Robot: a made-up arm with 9 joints. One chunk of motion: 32 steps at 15 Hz.
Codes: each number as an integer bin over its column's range. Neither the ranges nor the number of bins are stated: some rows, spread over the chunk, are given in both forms.
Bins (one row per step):
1: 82 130 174 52 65 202 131 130 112
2: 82 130 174 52 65 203 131 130 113
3: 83 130 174 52 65 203 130 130 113
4: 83 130 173 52 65 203 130 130 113
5: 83 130 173 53 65 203 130 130 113
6: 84 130 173 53 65 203 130 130 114
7: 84 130 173 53 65 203 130 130 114
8: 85 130 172 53 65 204 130 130 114
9: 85 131 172 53 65 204 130 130 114
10: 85 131 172 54 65 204 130 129 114
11: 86 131 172 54 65 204 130 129 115
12: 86 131 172 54 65 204 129 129 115
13: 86 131 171 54 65 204 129 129 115
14: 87 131 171 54 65 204 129 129 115
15: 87 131 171 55 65 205 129 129 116
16: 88 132 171 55 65 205 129 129 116
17: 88 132 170 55 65 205 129 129 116
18: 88 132 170 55 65 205 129 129 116
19: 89 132 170 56 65 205 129 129 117
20: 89 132 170 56 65 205 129 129 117
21: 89 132 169 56 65 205 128 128 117
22: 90 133 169 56 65 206 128 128 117
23: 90 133 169 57 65 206 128 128 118
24: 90 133 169 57 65 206 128 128 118
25: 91 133 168 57 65 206 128 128 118
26: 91 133 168 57 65 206 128 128 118
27: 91 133 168 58 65 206 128 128 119
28: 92 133 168 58 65 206 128 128 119
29: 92 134 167 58 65 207 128 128 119
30: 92 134 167 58 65 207 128 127 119
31: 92 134 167 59 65 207 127 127 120
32: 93 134 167 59 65 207 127 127 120
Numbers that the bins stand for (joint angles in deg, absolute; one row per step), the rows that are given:
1: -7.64 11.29 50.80 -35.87 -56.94 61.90 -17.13 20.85 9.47
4: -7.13 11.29 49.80 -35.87 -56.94 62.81 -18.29 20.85 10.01
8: -6.11 11.29 48.80 -35.06 -56.94 63.71 -18.29 20.85 10.54
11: -5.61 12.48 48.80 -34.25 -56.94 63.71 -18.29 20.19 11.07
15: -5.10 12.48 47.80 -33.44 -56.94 64.62 -19.45 20.19 11.61
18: -4.59 13.67 46.80 -33.44 -56.94 64.62 -19.45 20.19 11.61
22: -3.57 14.87 45.80 -32.63 -56.94 65.53 -20.62 19.53 12.14
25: -3.07 14.87 44.80 -31.82 -56.94 65.53 -20.62 19.53 12.68
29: -2.56 16.06 43.80 -31.01 -56.94 66.44 -20.62 19.53 13.21
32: -2.05 16.06 43.80 -30.20 -56.94 66.44 -21.78 18.86 13.75
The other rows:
2: -7.64 11.29 50.80 -35.87 -56.94 62.81 -17.13 20.85 10.01
3: -7.13 11.29 50.80 -35.87 -56.94 62.81 -18.29 20.85 10.01
5: -7.13 11.29 49.80 -35.06 -56.94 62.81 -18.29 20.85 10.01
6: -6.62 11.29 49.80 -35.06 -56.94 62.81 -18.29 20.85 10.54
7: -6.62 11.29 49.80 -35.06 -56.94 62.81 -18.29 20.85 10.54
9: -6.11 12.48 48.80 -35.06 -56.94 63.71 -18.29 20.85 10.54
10: -6.11 12.48 48.80 -34.25 -56.94 63.71 -18.29 20.19 10.54
12: -5.61 12.48 48.80 -34.25 -56.94 63.71 -19.45 20.19 11.07
13: -5.61 12.48 47.80 -34.25 -56.94 63.71 -19.45 20.19 11.07
14: -5.10 12.48 47.80 -34.25 -56.94 63.71 -19.45 20.19 11.07
16: -4.59 13.67 47.80 -33.44 -56.94 64.62 -19.45 20.19 11.61
17: -4.59 13.67 46.80 -33.44 -56.94 64.62 -19.45 20.19 11.61
19: -4.08 13.67 46.80 -32.63 -56.94 64.62 -19.45 20.19 12.14
20: -4.08 13.67 46.80 -32.63 -56.94 64.62 -19.45 20.19 12.14
21: -4.08 13.67 45.80 -32.63 -56.94 64.62 -20.62 19.53 12.14
23: -3.57 14.87 45.80 -31.82 -56.94 65.53 -20.62 19.53 12.68
24: -3.57 14.87 45.80 -31.82 -56.94 65.53 -20.62 19.53 12.68
26: -3.07 14.87 44.80 -31.82 -56.94 65.53 -20.62 19.53 12.68
27: -3.07 14.87 44.80 -31.01 -56.94 65.53 -20.62 19.53 13.21
28: -2.56 14.87 44.80 -31.01 -56.94 65.53 -20.62 19.53 13.21
30: -2.56 16.06 43.80 -31.01 -56.94 66.44 -20.62 18.86 13.21
31: -2.56 16.06 43.80 -30.20 -56.94 66.44 -21.78 18.86 13.75

